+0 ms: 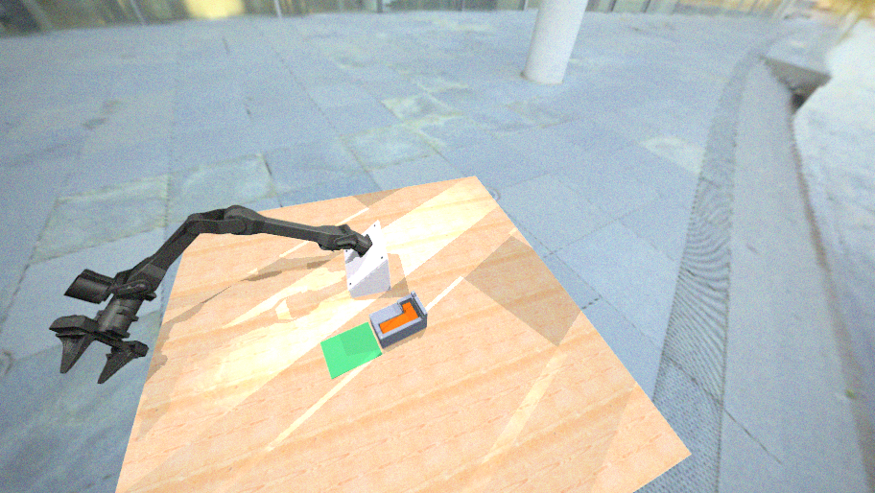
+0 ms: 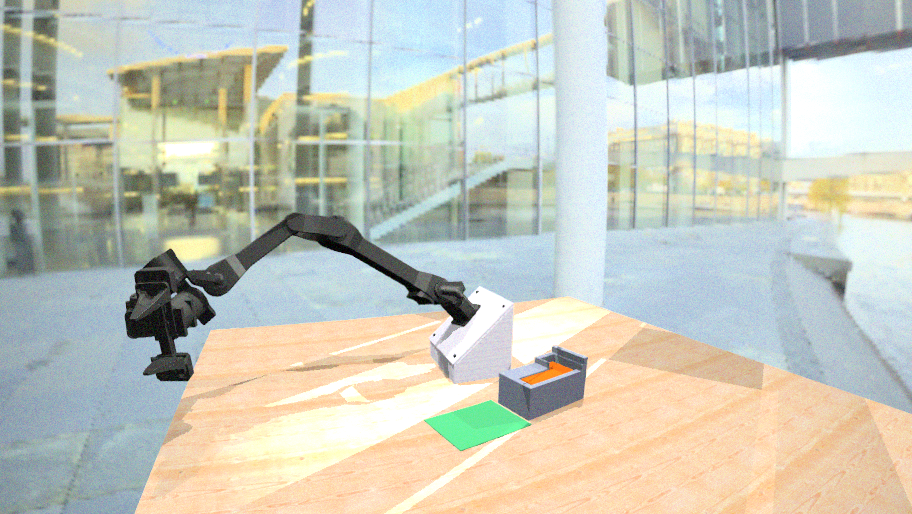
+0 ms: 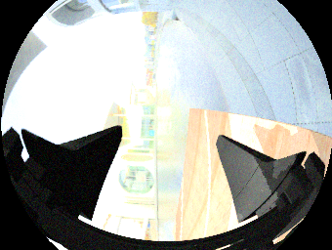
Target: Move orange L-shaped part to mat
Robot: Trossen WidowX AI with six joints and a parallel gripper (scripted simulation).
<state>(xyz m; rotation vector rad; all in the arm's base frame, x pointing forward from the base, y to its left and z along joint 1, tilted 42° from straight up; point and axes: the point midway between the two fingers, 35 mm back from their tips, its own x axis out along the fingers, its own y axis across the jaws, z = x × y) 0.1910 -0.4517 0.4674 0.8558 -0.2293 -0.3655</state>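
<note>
Now: the orange L-shaped part 5 cm ahead of my gripper tip, 69 cm to the left of it and 15 cm below it. From my gripper tip the other things lie so: green mat: 6 cm ahead, 52 cm to the left, 21 cm below.
</note>
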